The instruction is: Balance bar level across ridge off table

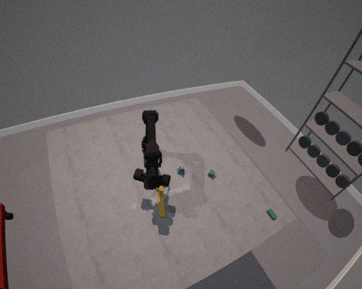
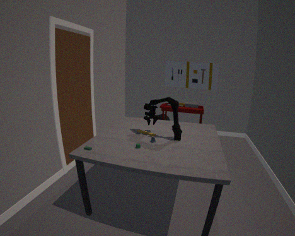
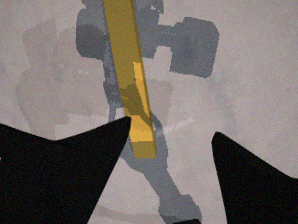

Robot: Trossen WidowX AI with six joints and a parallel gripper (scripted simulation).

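Now: the yellow bar 50 mm ahead of my gripper tip, 40 mm to the left of it and 80 mm below it. Also, from my gripper tip: green cube 20 mm ahead, 410 mm to the left, 80 mm below; then flat green block 430 mm ahead, 600 mm to the left, 80 mm below.
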